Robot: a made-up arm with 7 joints.
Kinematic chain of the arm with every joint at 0, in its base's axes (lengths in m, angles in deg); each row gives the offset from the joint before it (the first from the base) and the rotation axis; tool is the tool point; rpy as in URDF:
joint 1: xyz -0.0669 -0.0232 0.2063 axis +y
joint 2: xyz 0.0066 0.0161 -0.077 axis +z
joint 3: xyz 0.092 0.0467 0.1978 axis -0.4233 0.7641 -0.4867
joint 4: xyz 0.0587 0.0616 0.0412 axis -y
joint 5: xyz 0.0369 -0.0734 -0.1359 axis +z
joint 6: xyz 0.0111 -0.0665 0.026 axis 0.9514 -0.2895 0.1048
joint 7: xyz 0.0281 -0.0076 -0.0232 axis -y
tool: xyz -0.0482 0.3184 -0.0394 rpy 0 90 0
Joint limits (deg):
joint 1: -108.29..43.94
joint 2: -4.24..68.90
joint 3: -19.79..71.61
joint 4: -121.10..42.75
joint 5: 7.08..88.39
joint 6: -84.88..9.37
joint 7: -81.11..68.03
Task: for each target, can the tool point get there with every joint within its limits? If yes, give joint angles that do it. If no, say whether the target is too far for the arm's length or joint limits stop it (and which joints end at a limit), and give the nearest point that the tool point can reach.
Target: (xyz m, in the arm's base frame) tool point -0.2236 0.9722 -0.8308
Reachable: no: too far | nearest point 0.0028 0.3920 -0.0917 | short by 0.967 m
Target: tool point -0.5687 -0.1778 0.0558
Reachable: no: joint limits stop it (at a limit: joint 2, joint 4, joint 5, joint 6, joint 7) | nearest point -0.5151 -0.1408 0.0719 | short by 0.067 m
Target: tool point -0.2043 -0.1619 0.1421
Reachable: yes | joints 30.20 49.06 59.81 -5.37 52.77 -58.52 42.43
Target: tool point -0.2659 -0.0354 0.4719
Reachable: yes | joints -2.38 62.10 35.20 -66.91 75.16 -36.09 -34.15
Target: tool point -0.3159 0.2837 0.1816
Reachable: yes | joints -58.36 49.65 55.50 -90.56 25.79 -16.24 -26.23
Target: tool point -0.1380 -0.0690 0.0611
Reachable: yes | joints -2.02 5.04 45.41 8.61 76.86 -54.71 -34.34
